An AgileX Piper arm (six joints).
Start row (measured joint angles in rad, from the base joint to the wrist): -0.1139 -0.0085 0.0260 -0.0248 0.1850 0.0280
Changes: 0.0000 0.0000 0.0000 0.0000 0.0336 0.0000; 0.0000 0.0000 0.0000 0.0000 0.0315 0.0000; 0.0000 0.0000 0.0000 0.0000 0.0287 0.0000; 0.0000 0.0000 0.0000 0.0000 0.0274 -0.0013; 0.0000 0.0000 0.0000 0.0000 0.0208 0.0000; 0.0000 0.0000 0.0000 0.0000 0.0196 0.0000; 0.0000 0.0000 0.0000 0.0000 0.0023 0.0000; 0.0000 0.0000 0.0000 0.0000 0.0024 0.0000; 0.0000 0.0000 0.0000 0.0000 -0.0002 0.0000; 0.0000 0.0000 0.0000 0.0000 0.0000 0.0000; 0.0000 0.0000 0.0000 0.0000 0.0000 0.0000; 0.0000 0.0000 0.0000 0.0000 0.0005 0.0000; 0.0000 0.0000 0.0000 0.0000 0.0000 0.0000
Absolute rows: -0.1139 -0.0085 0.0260 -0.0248 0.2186 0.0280; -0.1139 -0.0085 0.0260 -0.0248 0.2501 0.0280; -0.1139 -0.0085 0.0260 -0.0248 0.2788 0.0280; -0.1139 -0.0085 0.0260 -0.0248 0.3062 0.0267; -0.1139 -0.0085 0.0260 -0.0248 0.3270 0.0267; -0.1139 -0.0085 0.0260 -0.0248 0.3466 0.0267; -0.1139 -0.0085 0.0260 -0.0248 0.3489 0.0267; -0.1139 -0.0085 0.0260 -0.0248 0.3513 0.0267; -0.1139 -0.0085 0.0260 -0.0248 0.3511 0.0267; -0.1139 -0.0085 0.0260 -0.0248 0.3511 0.0267; -0.1139 -0.0085 0.0260 -0.0248 0.3511 0.0267; -0.1139 -0.0085 0.0260 -0.0248 0.3516 0.0267; -0.1139 -0.0085 0.0260 -0.0248 0.3516 0.0267
